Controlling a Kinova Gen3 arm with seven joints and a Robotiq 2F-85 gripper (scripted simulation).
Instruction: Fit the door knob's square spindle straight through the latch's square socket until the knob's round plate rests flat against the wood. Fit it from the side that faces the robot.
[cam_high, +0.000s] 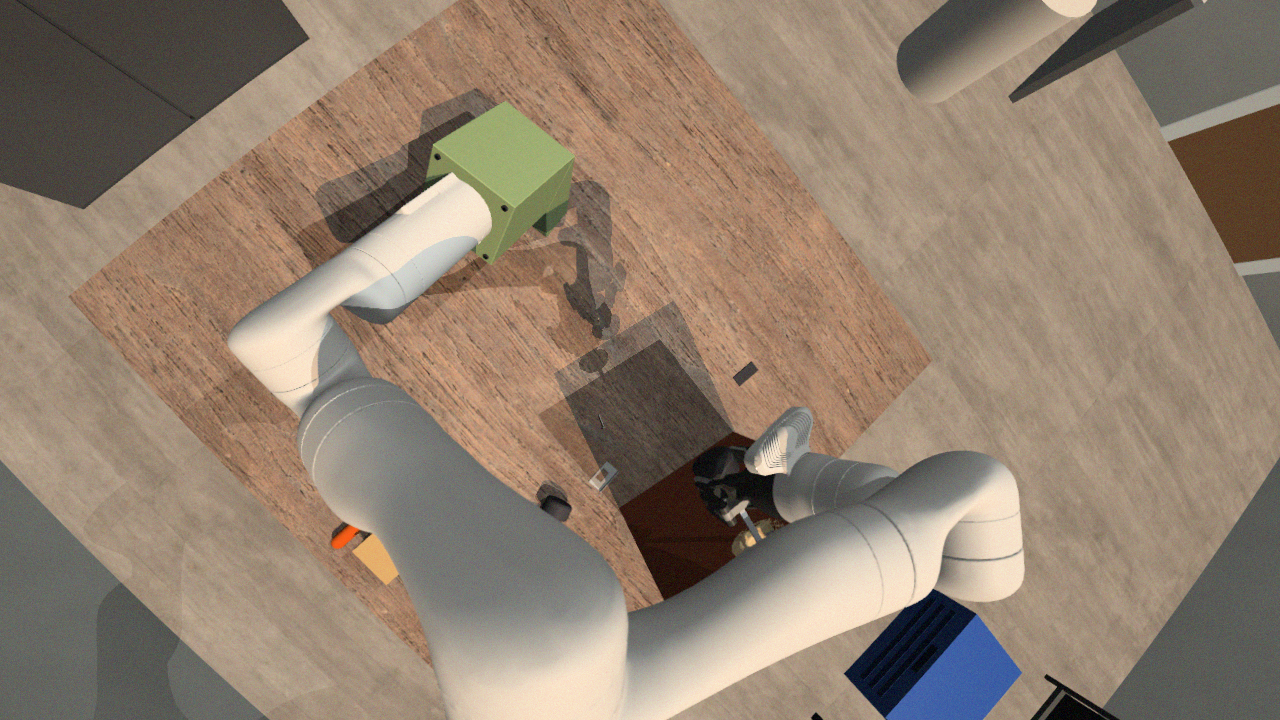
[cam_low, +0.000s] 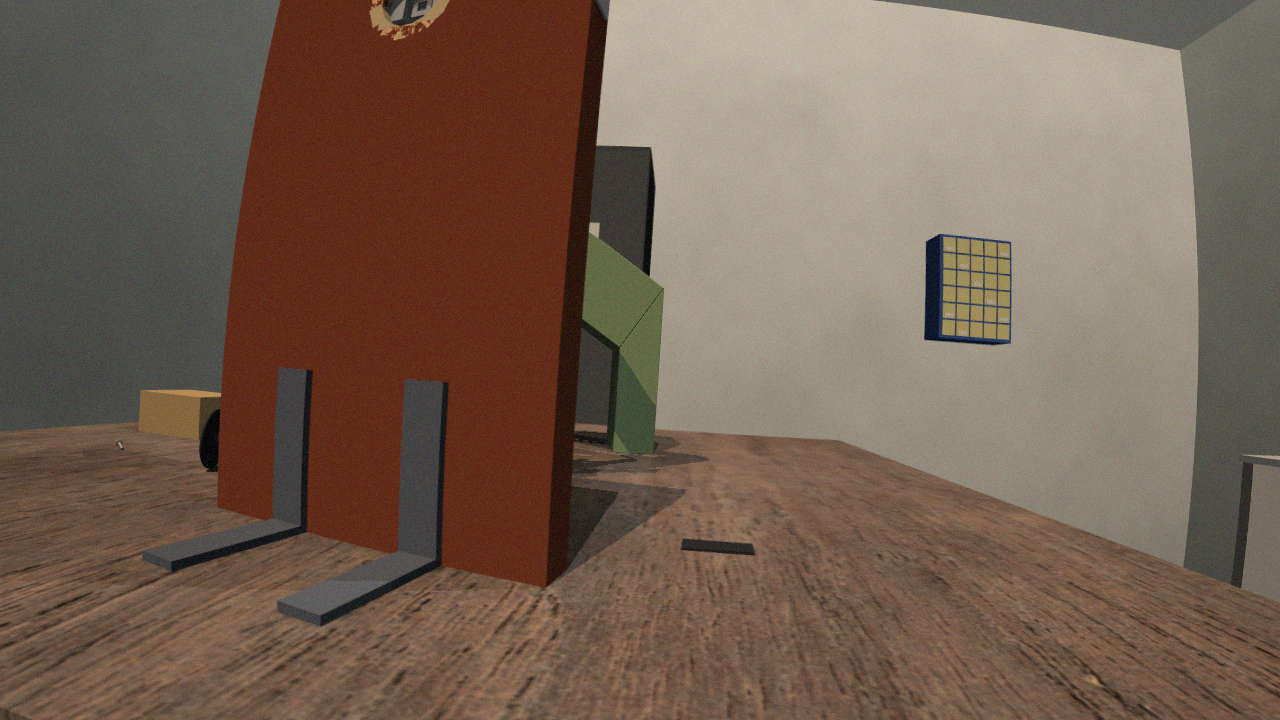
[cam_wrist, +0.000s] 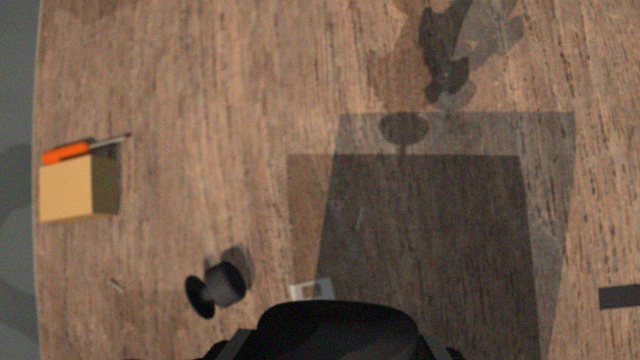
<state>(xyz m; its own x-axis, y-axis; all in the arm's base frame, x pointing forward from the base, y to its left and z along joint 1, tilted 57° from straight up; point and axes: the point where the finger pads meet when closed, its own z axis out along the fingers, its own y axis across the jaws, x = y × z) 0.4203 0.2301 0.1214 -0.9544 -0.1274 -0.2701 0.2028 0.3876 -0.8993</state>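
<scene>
The latch socket is 130 mm ahead of my hand, 20 mm to the right of it and 10 mm below it. The rest, counted from my hand: tan box 530 mm to the right, 390 mm below, 170 mm behind; dark flat strip 420 mm below, 230 mm to the left, 60 mm ahead.
</scene>
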